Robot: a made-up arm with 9 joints.
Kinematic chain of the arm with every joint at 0, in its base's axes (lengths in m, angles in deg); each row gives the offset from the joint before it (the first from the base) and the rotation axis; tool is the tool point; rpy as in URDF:
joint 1: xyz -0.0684 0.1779 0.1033 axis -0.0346 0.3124 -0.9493
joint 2: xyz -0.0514 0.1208 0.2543 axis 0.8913 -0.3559 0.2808
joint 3: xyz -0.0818 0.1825 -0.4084 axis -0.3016 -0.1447 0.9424
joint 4: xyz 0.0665 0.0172 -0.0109 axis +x
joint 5: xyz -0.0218 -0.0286 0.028 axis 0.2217 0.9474 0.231
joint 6: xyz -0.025 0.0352 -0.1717 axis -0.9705 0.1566 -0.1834
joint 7: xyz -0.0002 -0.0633 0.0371 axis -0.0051 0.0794 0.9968
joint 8: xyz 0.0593 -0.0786 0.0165 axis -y
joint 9: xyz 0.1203 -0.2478 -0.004 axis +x
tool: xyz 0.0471 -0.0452 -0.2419 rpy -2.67 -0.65 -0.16
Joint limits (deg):
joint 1: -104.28..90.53
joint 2: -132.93..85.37
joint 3: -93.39..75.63
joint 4: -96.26..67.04
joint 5: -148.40..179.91
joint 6: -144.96..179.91
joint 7: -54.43..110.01
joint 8: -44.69..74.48
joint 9: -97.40..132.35
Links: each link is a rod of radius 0.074 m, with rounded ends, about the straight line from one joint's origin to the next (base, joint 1, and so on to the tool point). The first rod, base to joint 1, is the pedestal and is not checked.
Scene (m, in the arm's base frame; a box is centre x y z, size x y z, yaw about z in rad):
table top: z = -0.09
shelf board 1: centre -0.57 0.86 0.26 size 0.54 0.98 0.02 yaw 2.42
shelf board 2: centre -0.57 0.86 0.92 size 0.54 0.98 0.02 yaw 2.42
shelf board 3: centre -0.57 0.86 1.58 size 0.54 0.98 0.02 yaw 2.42
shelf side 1: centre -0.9 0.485 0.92 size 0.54 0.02 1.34 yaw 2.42
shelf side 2: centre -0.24 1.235 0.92 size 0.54 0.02 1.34 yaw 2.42
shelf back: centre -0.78 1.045 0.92 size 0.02 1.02 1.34 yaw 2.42
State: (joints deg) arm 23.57 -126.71 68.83 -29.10 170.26 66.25 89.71 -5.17 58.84
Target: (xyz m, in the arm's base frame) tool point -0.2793 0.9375 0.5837
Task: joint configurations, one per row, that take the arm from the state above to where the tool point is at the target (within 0.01 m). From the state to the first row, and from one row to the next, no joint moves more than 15 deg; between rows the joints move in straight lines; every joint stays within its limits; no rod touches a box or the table.
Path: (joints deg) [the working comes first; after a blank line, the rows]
Joints at the target: 51.18 -132.93 75.63 -77.57 162.48 38.68 100.27 24.50 24.04
Straight joint move there: touches shelf board 1.

1: 33.21 -126.92 71.10 -41.09 163.17 63.38 87.15 -1.28 47.15
2: 42.85 -127.14 73.36 -53.08 156.08 60.51 84.60 2.61 35.45
3: 52.49 -127.35 75.63 -65.08 148.99 57.63 82.04 6.50 23.76
4: 51.83 -130.14 75.63 -71.32 155.73 48.16 91.15 15.50 23.90
5: 51.18 -132.93 75.63 -77.57 162.48 38.68 100.27 24.50 24.04

